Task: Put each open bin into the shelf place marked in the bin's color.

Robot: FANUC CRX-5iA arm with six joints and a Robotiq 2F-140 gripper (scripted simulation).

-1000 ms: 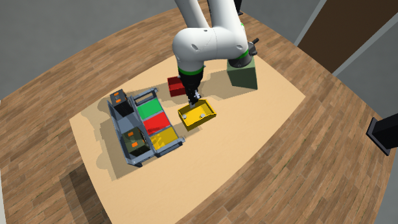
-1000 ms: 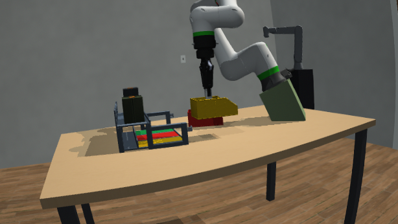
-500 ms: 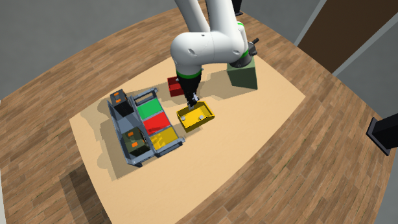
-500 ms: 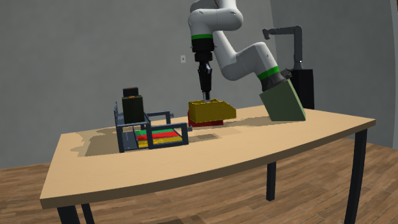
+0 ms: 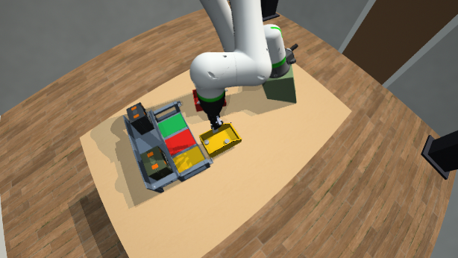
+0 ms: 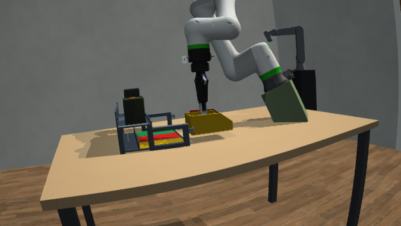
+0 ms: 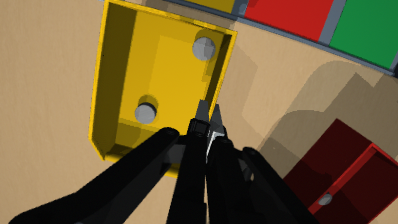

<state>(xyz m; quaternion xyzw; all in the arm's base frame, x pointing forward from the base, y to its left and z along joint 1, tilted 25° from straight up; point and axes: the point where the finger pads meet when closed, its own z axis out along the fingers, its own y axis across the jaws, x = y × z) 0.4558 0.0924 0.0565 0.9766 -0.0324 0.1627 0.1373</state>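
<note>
Now: the yellow bin 50 mm to the left of my hand and 40 mm below it. Also, from my hand: red bin: 100 mm behind, 200 mm to the right, 70 mm below.
</note>
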